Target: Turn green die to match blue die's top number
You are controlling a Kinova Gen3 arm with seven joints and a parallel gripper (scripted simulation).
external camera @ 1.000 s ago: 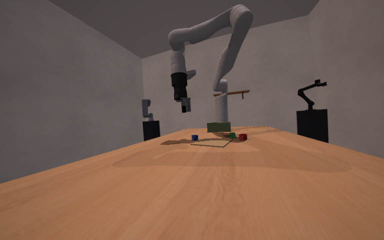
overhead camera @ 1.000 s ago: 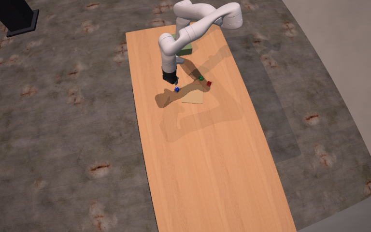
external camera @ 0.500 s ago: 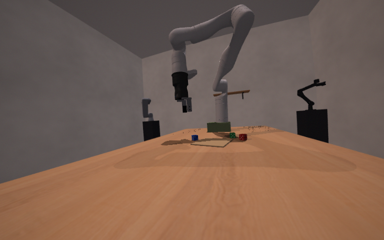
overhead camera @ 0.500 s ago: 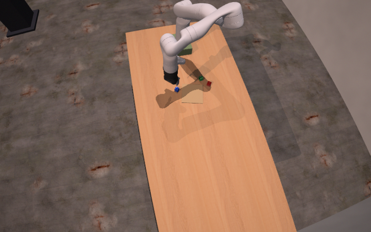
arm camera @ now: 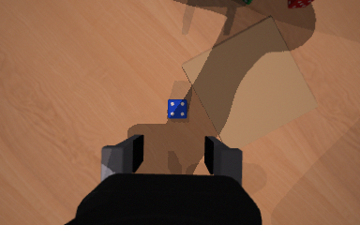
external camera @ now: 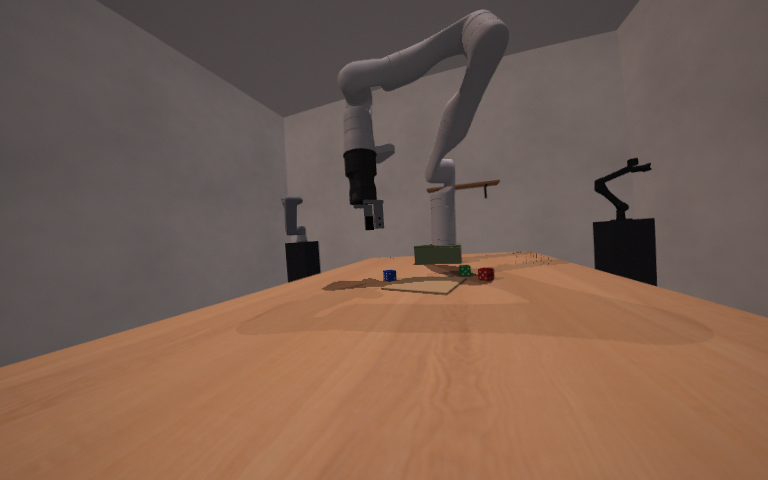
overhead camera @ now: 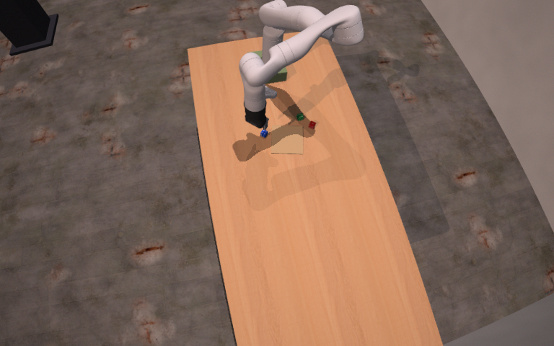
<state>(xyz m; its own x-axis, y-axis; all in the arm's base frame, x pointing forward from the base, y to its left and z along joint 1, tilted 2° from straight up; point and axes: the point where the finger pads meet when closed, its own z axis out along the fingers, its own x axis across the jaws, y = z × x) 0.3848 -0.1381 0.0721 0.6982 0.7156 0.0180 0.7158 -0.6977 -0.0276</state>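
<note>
Right now the blue die is 2 cm behind my hand, 2 cm to the left of it and 13 cm below it. Round my hand: red die: 2 cm behind, 25 cm to the left, 13 cm below; green die: 7 cm behind, 20 cm to the left, 13 cm below; tan mat: 2 cm ahead, 12 cm to the left, 15 cm below.
</note>
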